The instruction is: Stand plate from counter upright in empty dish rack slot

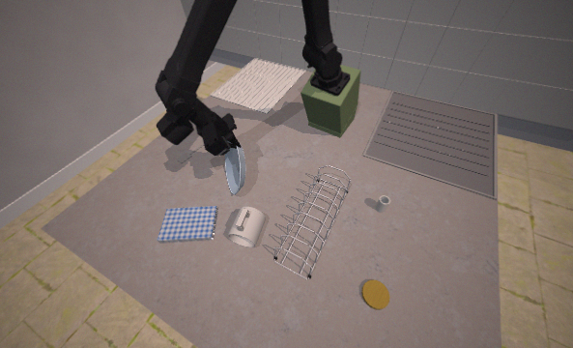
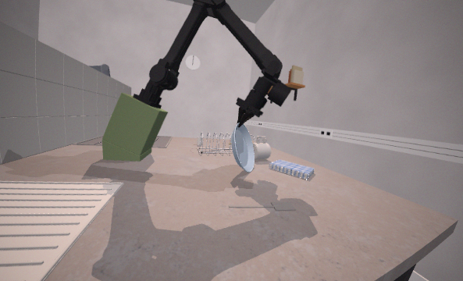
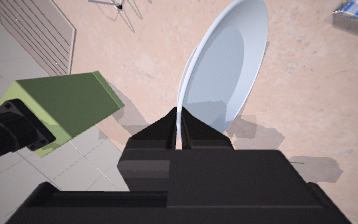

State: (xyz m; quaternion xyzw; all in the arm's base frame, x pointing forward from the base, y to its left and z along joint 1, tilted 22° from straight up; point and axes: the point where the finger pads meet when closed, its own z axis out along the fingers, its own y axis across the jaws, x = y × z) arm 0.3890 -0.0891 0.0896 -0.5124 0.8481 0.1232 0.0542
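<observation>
Right now my hand is 9 cm above the pale blue plate, 2 cm short of it and 1 cm to the left of it. Also, from my hand: grey drain mat (66 cm behind, 46 cm to the left, 18 cm below); then disc (55 cm to the left, 17 cm below, 7 cm ahead); then small white cup (45 cm to the left, 19 cm behind, 16 cm below).
</observation>
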